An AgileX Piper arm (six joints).
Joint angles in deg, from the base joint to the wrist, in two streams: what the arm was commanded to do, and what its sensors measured. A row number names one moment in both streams.
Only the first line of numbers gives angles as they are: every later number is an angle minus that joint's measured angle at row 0.
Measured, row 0: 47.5 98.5 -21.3 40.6 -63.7 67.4
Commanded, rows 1 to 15: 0.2 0.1 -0.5 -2.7 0.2 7.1; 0.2 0.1 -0.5 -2.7 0.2 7.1; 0.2 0.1 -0.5 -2.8 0.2 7.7; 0.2 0.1 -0.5 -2.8 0.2 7.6; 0.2 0.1 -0.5 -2.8 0.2 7.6; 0.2 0.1 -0.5 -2.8 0.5 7.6; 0.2 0.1 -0.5 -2.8 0.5 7.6; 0.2 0.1 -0.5 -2.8 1.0 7.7; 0.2 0.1 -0.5 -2.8 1.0 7.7; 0.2 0.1 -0.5 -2.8 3.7 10.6; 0.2 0.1 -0.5 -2.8 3.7 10.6; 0.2 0.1 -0.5 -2.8 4.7 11.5; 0.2 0.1 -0.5 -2.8 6.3 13.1; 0.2 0.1 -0.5 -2.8 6.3 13.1; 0.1 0.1 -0.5 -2.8 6.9 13.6
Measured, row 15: 0.0 0.0 0.0 -2.0 5.4 12.3
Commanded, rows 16 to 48: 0.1 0.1 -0.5 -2.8 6.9 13.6; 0.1 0.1 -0.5 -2.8 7.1 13.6; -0.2 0.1 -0.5 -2.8 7.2 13.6; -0.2 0.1 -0.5 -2.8 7.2 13.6; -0.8 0.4 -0.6 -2.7 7.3 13.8; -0.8 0.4 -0.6 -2.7 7.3 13.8; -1.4 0.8 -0.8 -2.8 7.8 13.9; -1.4 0.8 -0.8 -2.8 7.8 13.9; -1.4 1.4 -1.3 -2.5 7.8 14.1; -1.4 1.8 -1.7 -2.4 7.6 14.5; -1.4 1.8 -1.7 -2.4 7.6 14.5; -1.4 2.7 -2.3 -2.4 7.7 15.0; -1.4 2.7 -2.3 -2.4 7.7 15.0; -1.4 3.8 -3.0 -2.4 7.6 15.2; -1.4 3.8 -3.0 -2.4 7.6 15.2; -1.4 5.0 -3.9 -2.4 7.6 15.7; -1.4 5.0 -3.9 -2.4 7.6 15.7; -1.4 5.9 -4.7 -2.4 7.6 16.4; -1.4 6.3 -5.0 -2.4 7.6 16.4; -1.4 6.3 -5.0 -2.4 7.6 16.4; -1.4 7.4 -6.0 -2.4 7.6 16.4; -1.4 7.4 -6.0 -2.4 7.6 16.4; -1.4 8.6 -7.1 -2.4 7.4 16.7; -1.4 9.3 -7.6 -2.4 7.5 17.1; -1.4 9.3 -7.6 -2.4 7.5 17.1; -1.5 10.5 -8.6 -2.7 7.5 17.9; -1.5 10.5 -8.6 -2.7 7.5 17.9; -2.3 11.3 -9.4 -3.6 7.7 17.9; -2.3 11.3 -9.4 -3.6 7.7 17.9; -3.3 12.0 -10.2 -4.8 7.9 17.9; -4.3 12.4 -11.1 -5.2 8.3 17.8; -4.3 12.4 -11.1 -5.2 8.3 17.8; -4.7 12.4 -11.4 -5.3 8.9 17.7
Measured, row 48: -3.4 12.1 -10.2 -3.9 7.7 17.6
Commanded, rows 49 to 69: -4.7 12.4 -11.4 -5.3 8.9 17.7; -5.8 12.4 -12.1 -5.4 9.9 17.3; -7.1 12.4 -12.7 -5.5 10.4 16.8; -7.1 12.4 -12.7 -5.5 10.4 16.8; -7.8 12.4 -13.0 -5.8 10.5 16.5; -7.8 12.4 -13.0 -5.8 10.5 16.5; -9.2 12.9 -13.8 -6.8 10.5 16.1; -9.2 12.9 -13.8 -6.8 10.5 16.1; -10.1 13.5 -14.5 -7.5 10.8 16.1; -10.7 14.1 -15.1 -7.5 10.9 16.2; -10.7 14.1 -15.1 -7.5 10.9 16.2; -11.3 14.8 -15.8 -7.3 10.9 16.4; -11.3 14.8 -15.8 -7.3 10.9 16.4; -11.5 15.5 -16.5 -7.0 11.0 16.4; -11.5 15.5 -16.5 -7.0 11.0 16.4; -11.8 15.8 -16.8 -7.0 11.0 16.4; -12.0 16.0 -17.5 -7.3 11.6 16.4; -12.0 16.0 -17.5 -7.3 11.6 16.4; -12.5 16.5 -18.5 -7.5 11.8 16.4; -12.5 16.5 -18.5 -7.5 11.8 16.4; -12.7 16.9 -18.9 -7.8 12.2 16.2
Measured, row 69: -12.0 16.2 -17.5 -6.7 11.5 17.0
